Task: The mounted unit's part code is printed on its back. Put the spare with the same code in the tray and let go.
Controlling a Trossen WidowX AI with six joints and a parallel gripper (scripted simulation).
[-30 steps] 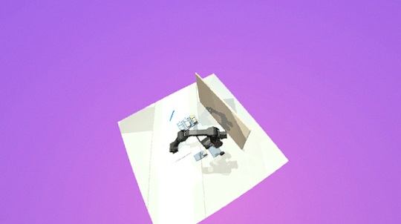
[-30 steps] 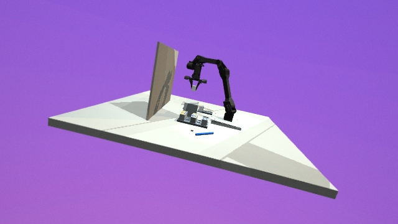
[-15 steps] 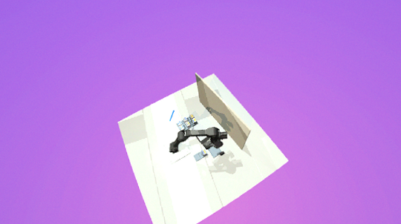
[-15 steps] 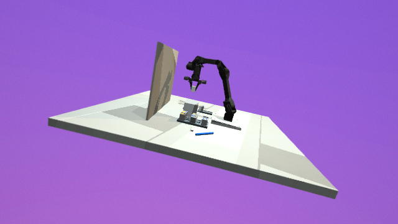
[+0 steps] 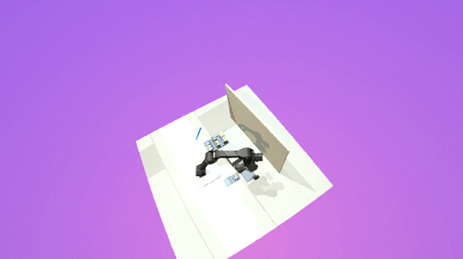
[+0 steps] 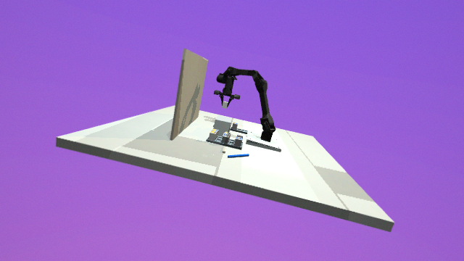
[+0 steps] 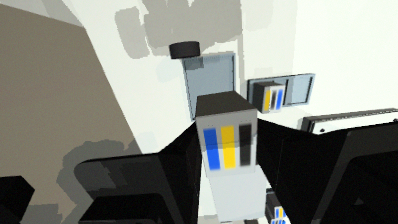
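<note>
My gripper tip is now 15 cm above the grey-blue tray. From my gripper tip the other things lie so: dark round cylinder: 4 cm ahead, 7 cm to the right, 13 cm below; then grey spare block: 2 cm above; then tan board: 17 cm ahead, 23 cm to the left, 7 cm above.
</note>
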